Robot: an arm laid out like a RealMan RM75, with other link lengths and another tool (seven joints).
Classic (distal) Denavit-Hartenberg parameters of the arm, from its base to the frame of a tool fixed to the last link. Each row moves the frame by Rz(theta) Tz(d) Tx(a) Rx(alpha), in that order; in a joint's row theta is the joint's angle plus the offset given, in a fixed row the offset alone. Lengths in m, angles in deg.
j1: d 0.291, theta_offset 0, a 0, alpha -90
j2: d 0, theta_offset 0, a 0, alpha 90
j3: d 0.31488, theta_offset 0, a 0, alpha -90
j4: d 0, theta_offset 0, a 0, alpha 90
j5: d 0.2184, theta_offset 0, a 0, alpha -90
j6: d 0, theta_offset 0, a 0, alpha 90
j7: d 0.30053, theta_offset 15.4, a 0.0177, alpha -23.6
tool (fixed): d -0.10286, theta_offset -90, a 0, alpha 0
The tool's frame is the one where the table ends.
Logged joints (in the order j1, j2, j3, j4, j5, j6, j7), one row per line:
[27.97 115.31 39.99 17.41 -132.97 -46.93 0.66]
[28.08 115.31 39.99 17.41 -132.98 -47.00 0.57]
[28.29 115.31 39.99 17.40 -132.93 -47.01 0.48]
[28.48 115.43 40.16 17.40 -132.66 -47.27 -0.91]
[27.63 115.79 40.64 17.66 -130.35 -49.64 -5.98]
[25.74 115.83 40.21 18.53 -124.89 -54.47 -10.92]
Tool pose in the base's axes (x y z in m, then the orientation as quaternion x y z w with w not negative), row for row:
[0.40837 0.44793 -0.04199 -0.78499 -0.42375 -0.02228 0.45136]
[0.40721 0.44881 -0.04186 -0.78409 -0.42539 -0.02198 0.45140]
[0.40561 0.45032 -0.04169 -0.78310 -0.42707 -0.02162 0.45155]
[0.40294 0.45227 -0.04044 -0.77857 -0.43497 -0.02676 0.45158]
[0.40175 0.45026 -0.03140 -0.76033 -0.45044 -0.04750 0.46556]
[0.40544 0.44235 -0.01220 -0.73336 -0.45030 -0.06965 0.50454]
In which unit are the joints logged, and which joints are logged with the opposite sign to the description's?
The joints are logged in degrees. Opposite sign: none.
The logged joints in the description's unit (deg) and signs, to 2 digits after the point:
[27.97 115.31 39.99 17.41 -132.97 -46.93 0.66]
[28.08 115.31 39.99 17.41 -132.98 -47.00 0.57]
[28.29 115.31 39.99 17.40 -132.93 -47.01 0.48]
[28.48 115.43 40.16 17.40 -132.66 -47.27 -0.91]
[27.63 115.79 40.64 17.66 -130.35 -49.64 -5.98]
[25.74 115.83 40.21 18.53 -124.89 -54.47 -10.92]

